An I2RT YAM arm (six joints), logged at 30 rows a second.
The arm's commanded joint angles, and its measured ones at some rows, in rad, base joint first. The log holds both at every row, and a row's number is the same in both.
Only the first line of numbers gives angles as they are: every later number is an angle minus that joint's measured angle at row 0.
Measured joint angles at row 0:
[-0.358 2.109 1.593 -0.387 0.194 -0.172]
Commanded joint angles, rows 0 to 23:
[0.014 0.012 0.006 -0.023 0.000 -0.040]
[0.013 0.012 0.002 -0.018 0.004 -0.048]
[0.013 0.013 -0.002 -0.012 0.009 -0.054]
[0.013 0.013 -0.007 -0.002 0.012 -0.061]
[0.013 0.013 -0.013 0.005 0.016 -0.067]
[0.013 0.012 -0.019 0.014 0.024 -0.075]
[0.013 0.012 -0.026 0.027 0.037 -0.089]
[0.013 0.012 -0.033 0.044 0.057 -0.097]
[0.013 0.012 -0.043 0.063 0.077 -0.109]
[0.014 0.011 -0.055 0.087 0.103 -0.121]
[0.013 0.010 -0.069 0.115 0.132 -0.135]
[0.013 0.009 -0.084 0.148 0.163 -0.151]
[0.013 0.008 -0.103 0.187 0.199 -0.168]
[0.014 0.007 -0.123 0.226 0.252 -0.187]
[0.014 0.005 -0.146 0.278 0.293 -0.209]
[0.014 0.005 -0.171 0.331 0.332 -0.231]
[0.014 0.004 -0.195 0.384 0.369 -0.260]
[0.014 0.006 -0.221 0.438 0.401 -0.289]
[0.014 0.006 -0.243 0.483 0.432 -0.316]
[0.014 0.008 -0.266 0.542 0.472 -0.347]
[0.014 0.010 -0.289 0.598 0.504 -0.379]
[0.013 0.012 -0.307 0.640 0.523 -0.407]
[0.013 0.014 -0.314 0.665 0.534 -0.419]
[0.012 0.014 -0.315 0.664 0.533 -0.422]
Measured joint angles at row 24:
[0.038 -0.001 -0.258 0.500 0.356 -0.323]
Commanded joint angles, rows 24 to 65:
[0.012 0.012 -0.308 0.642 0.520 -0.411]
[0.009 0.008 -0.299 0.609 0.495 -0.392]
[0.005 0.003 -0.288 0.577 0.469 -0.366]
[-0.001 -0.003 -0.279 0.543 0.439 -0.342]
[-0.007 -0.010 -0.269 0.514 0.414 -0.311]
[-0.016 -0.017 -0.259 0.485 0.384 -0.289]
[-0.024 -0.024 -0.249 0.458 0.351 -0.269]
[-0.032 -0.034 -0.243 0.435 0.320 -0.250]
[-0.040 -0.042 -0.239 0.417 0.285 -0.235]
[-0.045 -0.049 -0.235 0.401 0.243 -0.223]
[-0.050 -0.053 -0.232 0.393 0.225 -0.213]
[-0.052 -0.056 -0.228 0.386 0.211 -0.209]
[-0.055 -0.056 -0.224 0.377 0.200 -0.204]
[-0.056 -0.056 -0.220 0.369 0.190 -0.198]
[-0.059 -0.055 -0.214 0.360 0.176 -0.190]
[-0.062 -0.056 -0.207 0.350 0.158 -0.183]
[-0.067 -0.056 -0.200 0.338 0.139 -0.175]
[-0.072 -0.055 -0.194 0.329 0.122 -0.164]
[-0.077 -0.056 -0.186 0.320 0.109 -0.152]
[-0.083 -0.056 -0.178 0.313 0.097 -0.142]
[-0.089 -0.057 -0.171 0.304 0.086 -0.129]
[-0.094 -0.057 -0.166 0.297 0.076 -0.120]
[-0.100 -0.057 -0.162 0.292 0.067 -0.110]
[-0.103 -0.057 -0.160 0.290 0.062 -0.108]
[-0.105 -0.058 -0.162 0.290 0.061 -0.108]
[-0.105 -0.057 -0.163 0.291 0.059 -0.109]
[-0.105 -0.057 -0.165 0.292 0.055 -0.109]
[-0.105 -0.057 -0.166 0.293 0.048 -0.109]
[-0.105 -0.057 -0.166 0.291 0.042 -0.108]
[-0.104 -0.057 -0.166 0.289 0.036 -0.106]
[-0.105 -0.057 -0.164 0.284 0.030 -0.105]
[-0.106 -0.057 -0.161 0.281 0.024 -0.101]
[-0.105 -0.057 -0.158 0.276 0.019 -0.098]
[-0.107 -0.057 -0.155 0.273 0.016 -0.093]
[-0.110 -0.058 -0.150 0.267 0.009 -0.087]
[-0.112 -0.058 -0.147 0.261 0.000 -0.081]
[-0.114 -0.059 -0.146 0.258 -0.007 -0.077]
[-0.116 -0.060 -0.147 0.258 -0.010 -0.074]
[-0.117 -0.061 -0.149 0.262 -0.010 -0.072]
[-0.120 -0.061 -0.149 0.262 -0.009 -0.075]
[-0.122 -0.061 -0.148 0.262 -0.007 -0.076]
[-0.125 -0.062 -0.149 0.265 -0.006 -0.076]
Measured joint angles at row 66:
[-0.120 -0.029 -0.157 0.300 0.018 -0.090]
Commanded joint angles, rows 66 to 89:
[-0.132 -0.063 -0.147 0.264 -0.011 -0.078]
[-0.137 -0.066 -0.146 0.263 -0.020 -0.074]
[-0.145 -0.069 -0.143 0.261 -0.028 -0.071]
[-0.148 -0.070 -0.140 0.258 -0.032 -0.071]
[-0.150 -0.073 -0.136 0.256 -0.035 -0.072]
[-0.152 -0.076 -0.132 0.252 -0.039 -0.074]
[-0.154 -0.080 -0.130 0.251 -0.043 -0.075]
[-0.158 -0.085 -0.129 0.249 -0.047 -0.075]
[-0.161 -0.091 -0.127 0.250 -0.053 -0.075]
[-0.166 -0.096 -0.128 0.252 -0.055 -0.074]
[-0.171 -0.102 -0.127 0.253 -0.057 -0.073]
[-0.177 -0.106 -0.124 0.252 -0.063 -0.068]
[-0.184 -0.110 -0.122 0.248 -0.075 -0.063]
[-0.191 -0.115 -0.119 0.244 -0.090 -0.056]
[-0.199 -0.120 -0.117 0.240 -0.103 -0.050]
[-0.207 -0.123 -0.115 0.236 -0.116 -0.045]
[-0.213 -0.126 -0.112 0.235 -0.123 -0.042]
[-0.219 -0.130 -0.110 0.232 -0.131 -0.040]
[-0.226 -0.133 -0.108 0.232 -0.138 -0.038]
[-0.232 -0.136 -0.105 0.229 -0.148 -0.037]
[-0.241 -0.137 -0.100 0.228 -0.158 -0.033]
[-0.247 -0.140 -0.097 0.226 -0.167 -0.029]
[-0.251 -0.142 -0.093 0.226 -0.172 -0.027]
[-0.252 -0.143 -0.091 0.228 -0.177 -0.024]
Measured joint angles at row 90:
[-0.221 -0.049 -0.135 0.225 -0.159 -0.063]
